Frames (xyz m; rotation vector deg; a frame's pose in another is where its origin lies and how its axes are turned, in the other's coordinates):
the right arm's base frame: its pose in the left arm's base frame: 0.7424 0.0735 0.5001 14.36 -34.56 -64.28
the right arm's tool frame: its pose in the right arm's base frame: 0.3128 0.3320 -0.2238 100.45 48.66 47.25
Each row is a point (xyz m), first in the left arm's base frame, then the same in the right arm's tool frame.
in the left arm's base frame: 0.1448 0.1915 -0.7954
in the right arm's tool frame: -1.7455 -0.2561 -0.0696
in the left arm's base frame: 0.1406 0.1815 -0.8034
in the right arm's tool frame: -1.7530 -0.2570 -0.0585
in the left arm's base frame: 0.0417 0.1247 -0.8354
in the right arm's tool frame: -1.8404 -0.2007 -0.0016
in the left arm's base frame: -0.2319 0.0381 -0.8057
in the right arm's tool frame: -2.0069 0.0255 0.0641
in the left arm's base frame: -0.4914 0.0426 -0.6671
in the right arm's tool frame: -2.0968 0.3023 0.0207
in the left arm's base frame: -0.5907 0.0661 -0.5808
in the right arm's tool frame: -2.1103 0.4277 -0.0235
